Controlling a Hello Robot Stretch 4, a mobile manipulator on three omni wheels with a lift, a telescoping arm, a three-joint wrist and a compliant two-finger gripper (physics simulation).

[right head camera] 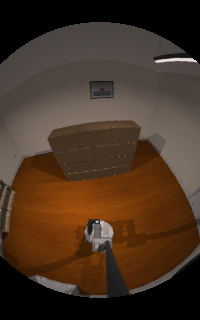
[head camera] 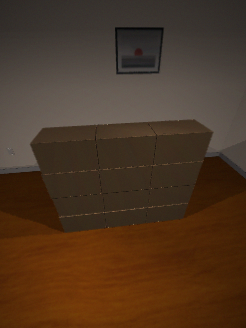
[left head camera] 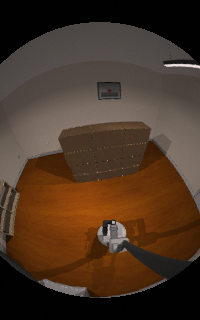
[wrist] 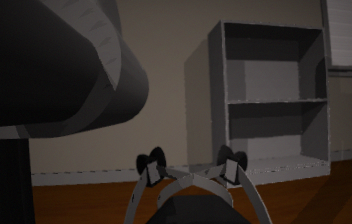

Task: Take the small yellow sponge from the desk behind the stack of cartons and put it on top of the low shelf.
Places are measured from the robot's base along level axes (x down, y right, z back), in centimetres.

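Where they show: gripper, fingertip midpoint: (right head camera: 88,244) (left head camera: 103,245) (wrist: 191,158).
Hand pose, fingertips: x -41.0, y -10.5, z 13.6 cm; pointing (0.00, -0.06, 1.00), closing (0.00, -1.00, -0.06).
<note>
After its pixels a point has its place.
The stack of brown cartons (head camera: 125,175) @(x -70.3, y -0.5, z -110.1 cm) (left head camera: 107,152) @(x -68.0, y -1.1, z -110.0 cm) (right head camera: 97,152) @(x -66.3, y 1.8, z -110.3 cm) stands as a wide wall on the wood floor, ahead of the robot. It hides what is behind it. The small yellow sponge and the desk do not show in these views. A low wooden shelf (left head camera: 11,188) @(x -24.9, y -243.5, z -49.3 cm) (right head camera: 6,185) @(x -31.2, y -237.5, z -49.6 cm) shows in part at the left edge of the left and right head camera views. My gripper (wrist: 191,158) @(x -41.0, y -10.5, z 13.6 cm) is open and empty in the wrist view, with its two dark fingertips well apart. It is far from the cartons.
A grey two-compartment bookcase (wrist: 218,100) @(x -52.9, y -37.9, z 131.3 cm) stands against the wall in the wrist view. A pale piece of furniture (left head camera: 62,289) (right head camera: 55,285) shows at the bottom of the side head views. A framed picture (head camera: 139,61) @(x -148.9, y 16.7, z -233.3 cm) hangs behind the cartons. Floor shows on both sides of the stack.
</note>
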